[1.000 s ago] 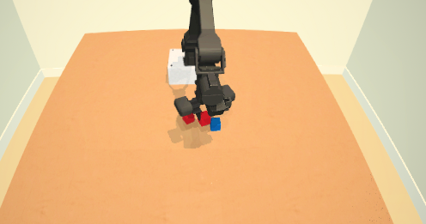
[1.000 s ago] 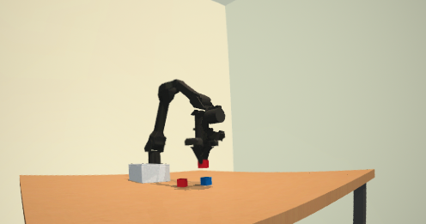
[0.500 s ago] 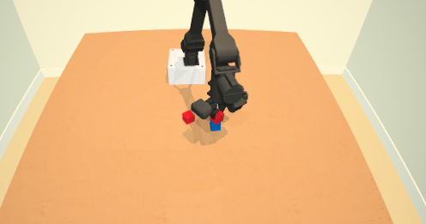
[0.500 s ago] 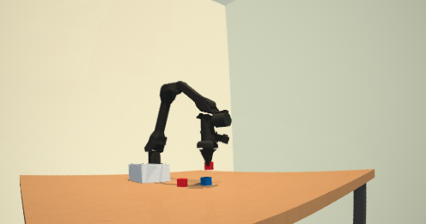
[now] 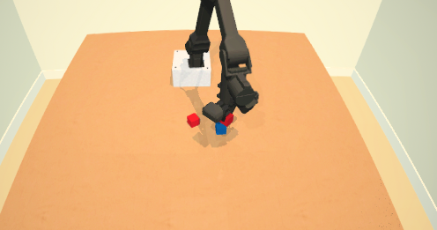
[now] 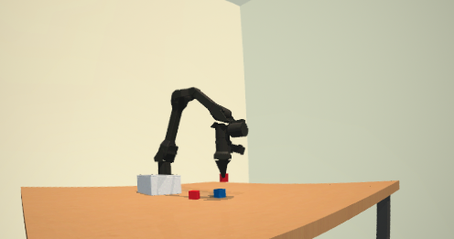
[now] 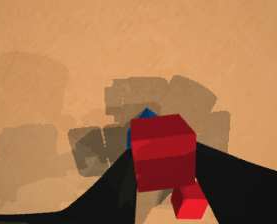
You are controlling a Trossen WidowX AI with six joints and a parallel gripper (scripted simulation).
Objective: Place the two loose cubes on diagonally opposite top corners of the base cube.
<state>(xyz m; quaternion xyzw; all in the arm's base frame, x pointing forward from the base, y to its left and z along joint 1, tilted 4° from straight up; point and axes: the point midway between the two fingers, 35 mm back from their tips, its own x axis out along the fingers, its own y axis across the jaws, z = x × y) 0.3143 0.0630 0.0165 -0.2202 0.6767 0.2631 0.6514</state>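
Now: the blue base cube 20 mm behind my gripper tip, 10 mm to the right of it and 60 mm below it.
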